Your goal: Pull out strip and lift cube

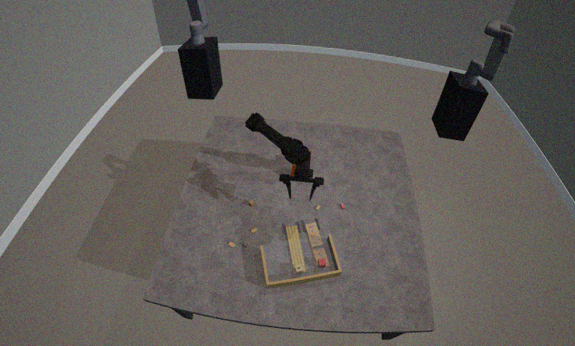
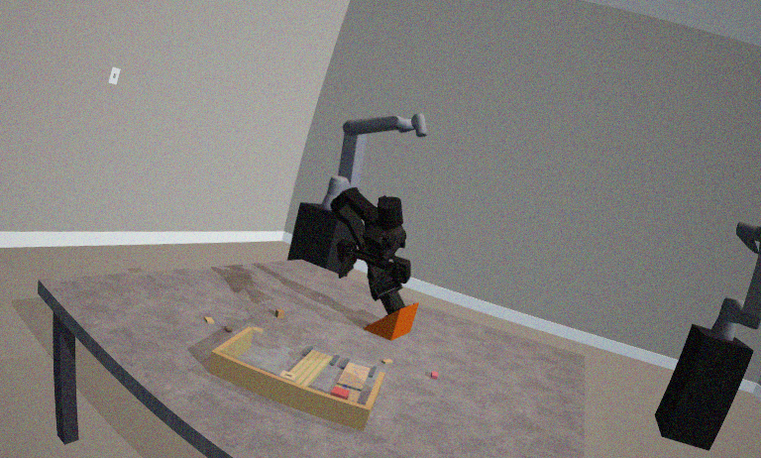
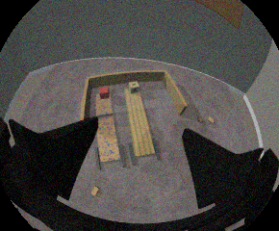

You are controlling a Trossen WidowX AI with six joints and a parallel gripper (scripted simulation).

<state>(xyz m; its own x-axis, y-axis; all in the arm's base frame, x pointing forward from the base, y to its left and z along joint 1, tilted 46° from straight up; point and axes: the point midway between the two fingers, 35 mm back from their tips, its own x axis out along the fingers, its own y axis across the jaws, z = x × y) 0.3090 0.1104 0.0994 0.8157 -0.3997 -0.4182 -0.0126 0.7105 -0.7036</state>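
The blue-speckled strip is 20 cm below my gripper tip, 8 cm to the left of it and 5 cm ahead of it.
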